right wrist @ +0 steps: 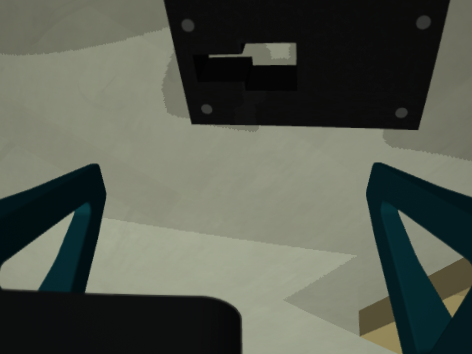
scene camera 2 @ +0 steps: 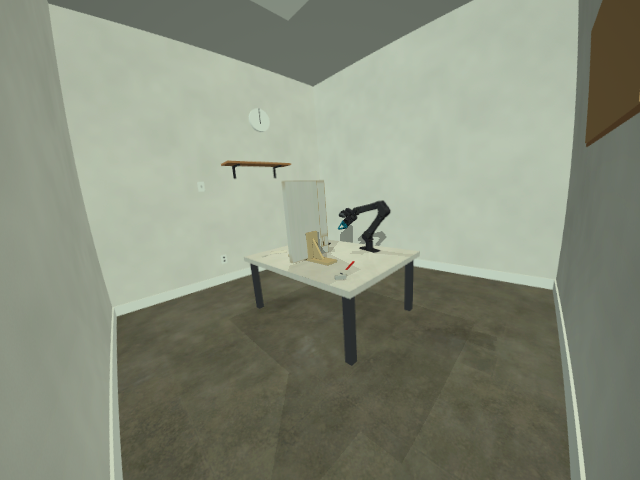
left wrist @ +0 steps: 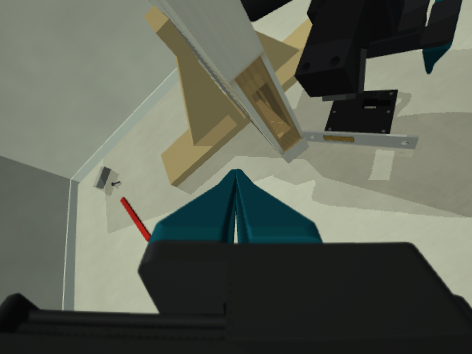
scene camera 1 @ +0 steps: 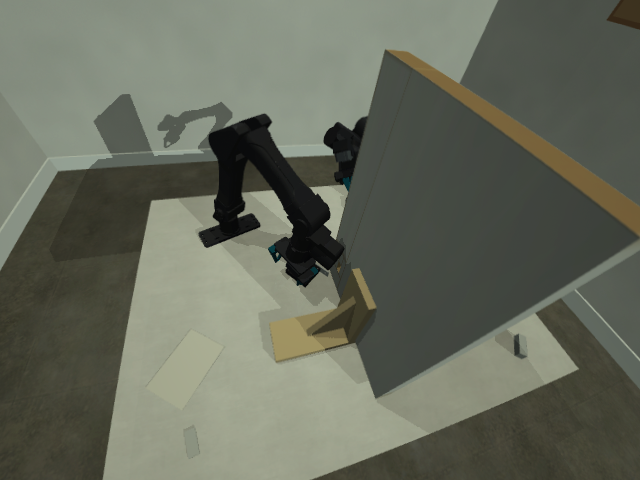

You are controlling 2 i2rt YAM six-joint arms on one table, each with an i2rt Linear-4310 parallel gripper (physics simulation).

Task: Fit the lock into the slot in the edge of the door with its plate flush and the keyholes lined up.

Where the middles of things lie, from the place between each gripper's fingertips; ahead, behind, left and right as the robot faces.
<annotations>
I see the black lock [right wrist: 352,71] 2 cm behind my right hand, 6 cm to the left of it and 2 cm below it. Also, from my right hand: grey door [scene camera 1: 463,222] (20 cm ahead, 14 cm to the left, 28 cm above); then wooden bracket [scene camera 1: 295,337] (20 cm ahead, 14 cm to the left, 7 cm above).
I see my left gripper 18 cm above the black lock, 15 cm to the left of it and 6 cm short of it. From my left hand the other things lie so: grey door (28 cm ahead, 11 cm above, 8 cm to the right); then wooden bracket (28 cm ahead, 10 cm below, 8 cm to the right).
</annotations>
